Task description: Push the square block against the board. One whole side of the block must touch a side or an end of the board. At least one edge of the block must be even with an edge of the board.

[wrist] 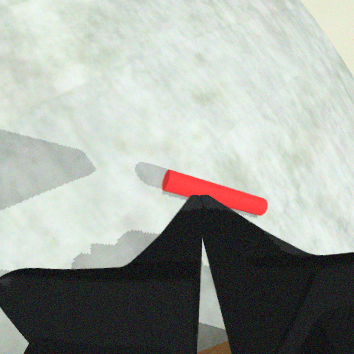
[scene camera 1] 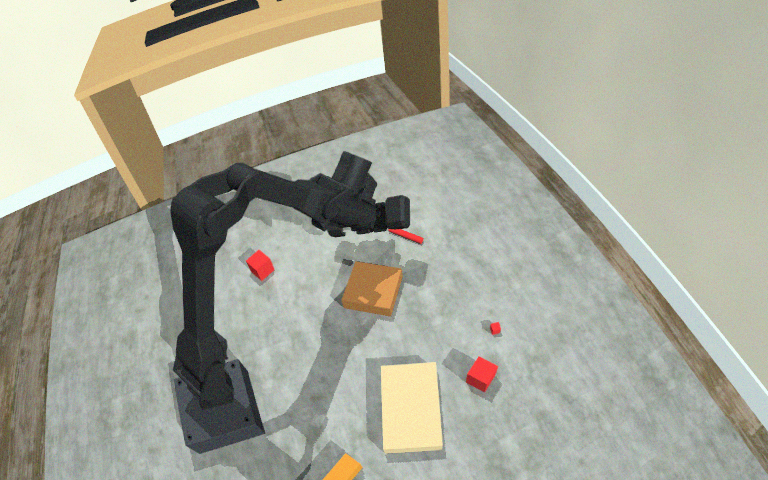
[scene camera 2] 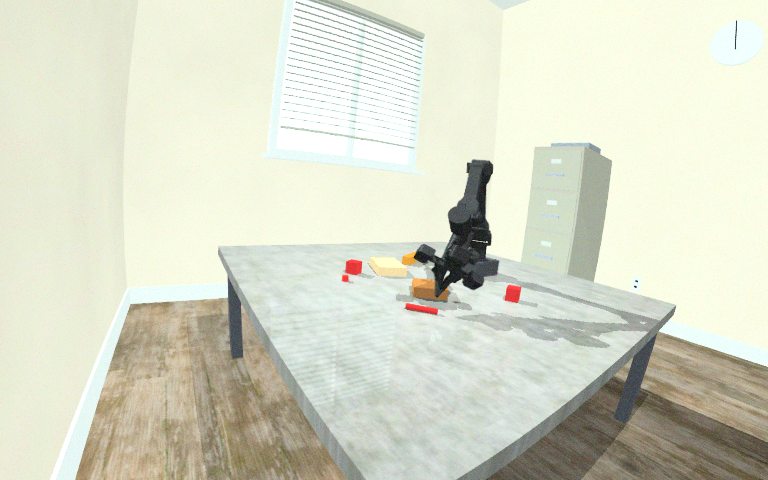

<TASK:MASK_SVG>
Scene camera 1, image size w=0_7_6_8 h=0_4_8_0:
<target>gripper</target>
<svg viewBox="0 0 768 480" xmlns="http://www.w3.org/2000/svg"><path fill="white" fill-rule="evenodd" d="M410 199L400 195L388 197L385 202L376 203L376 200L372 197L377 187L377 182L368 173L360 191L353 191L351 194L357 204L357 212L354 219L346 225L330 222L327 232L332 237L343 237L346 235L346 232L343 232L345 227L351 227L351 231L356 231L358 235L384 232L387 228L392 230L406 229L410 226Z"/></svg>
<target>pale board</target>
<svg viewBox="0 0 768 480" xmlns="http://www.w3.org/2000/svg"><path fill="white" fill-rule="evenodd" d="M436 362L381 366L383 450L385 453L442 450Z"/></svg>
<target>square block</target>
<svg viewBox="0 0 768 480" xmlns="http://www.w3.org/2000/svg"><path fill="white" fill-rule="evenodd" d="M355 261L342 297L343 307L391 317L402 280L402 268Z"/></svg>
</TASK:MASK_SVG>
